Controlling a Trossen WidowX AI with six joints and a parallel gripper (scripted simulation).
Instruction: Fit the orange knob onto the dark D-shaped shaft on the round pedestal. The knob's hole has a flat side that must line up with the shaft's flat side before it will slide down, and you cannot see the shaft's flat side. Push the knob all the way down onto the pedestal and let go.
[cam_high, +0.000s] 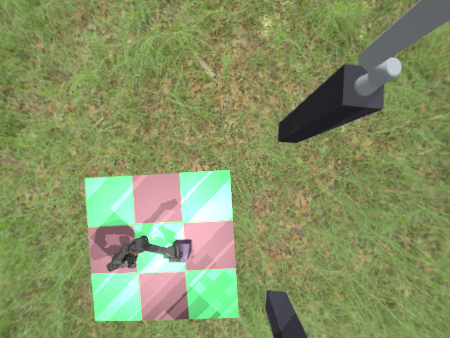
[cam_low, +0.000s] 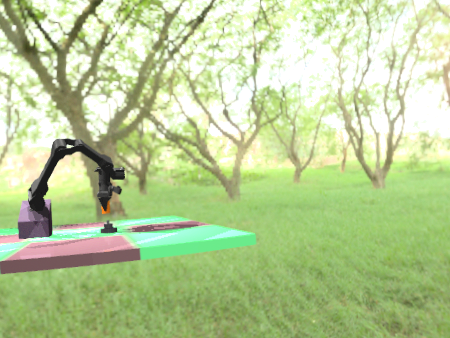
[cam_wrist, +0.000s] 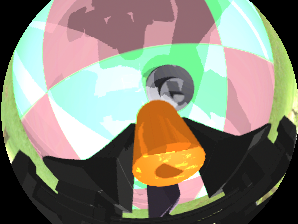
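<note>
My gripper tip is now 70 mm above the dark pedestal, 30 mm to the left of it and 10 mm short of it. Round my gripper tip: orange knob: 20 mm above.
</note>
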